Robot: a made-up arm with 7 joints.
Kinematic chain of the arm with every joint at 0, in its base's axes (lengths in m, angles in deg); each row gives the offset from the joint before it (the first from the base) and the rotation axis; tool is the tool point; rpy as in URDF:
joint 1: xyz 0 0 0.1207 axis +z
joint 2: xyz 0 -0.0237 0.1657 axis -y
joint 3: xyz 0 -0.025 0.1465 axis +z
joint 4: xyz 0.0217 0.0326 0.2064 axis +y
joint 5: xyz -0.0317 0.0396 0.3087 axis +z
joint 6: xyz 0 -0.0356 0.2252 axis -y
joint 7: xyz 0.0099 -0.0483 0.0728 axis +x
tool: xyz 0 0 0 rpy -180 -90 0
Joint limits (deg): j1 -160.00..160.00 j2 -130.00..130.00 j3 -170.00..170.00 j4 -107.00..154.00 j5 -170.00..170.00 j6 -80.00..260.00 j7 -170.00..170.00
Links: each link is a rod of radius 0.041 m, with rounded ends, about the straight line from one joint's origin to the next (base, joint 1, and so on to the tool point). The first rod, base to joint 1, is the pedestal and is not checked.
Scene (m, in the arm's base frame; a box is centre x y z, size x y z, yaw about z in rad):
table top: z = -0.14
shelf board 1: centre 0.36 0.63 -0 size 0.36 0.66 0.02 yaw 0.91
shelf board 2: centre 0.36 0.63 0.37 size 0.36 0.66 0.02 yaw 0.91
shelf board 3: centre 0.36 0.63 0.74 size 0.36 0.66 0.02 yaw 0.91
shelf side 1: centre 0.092 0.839 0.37 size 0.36 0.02 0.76 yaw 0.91
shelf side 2: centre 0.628 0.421 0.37 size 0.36 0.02 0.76 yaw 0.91
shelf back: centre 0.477 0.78 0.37 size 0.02 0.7 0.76 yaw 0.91
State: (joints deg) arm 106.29 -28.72 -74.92 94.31 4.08 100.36 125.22
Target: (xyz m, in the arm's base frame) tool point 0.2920 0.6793 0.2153
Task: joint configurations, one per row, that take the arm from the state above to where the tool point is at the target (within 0.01 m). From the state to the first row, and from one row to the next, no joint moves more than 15 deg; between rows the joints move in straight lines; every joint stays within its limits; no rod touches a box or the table.
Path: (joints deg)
1: 103.65 -16.09 -66.96 101.00 5.36 105.57 125.22
2: 101.01 -3.47 -59.00 107.69 6.64 110.78 125.22
3: 98.37 9.16 -51.04 114.38 7.93 115.99 125.22
4: 95.73 21.79 -43.08 121.06 9.21 121.20 125.22
5: 93.09 34.42 -35.12 127.75 10.49 126.41 125.22
6: 101.16 22.18 -35.96 131.33 10.59 124.54 125.22
7: 109.23 9.93 -36.79 134.90 10.70 122.67 125.22
8: 117.29 -2.31 -37.62 138.47 10.80 120.80 125.22
9: 125.36 -14.55 -38.46 142.05 10.90 118.93 125.22
10: 121.41 -25.79 -41.92 129.75 8.08 112.74 125.22
11: 117.46 -37.04 -45.39 117.46 5.26 106.55 125.22
12: 113.51 -48.28 -48.86 105.17 2.45 100.35 125.22
13: 109.57 -59.53 -52.33 92.87 -0.37 94.16 125.22

